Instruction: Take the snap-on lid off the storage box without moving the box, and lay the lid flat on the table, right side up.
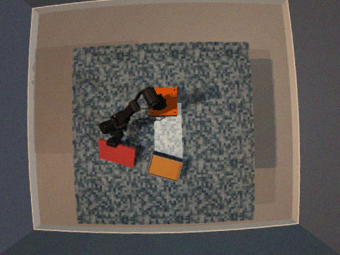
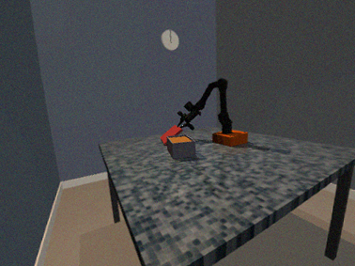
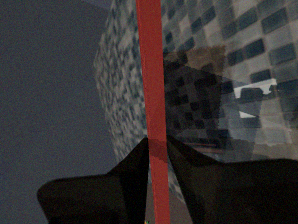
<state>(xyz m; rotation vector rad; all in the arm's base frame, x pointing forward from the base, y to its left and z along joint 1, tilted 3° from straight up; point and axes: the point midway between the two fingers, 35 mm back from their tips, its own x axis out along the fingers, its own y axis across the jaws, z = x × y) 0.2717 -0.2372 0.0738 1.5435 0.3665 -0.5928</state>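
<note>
Right now my gripper tip is 70 mm short of the lid, 10 mm to the left of it and 50 mm above it. Also, from my gripper tip: storage box (110 mm ahead, 320 mm to the left, 60 mm below).
</note>
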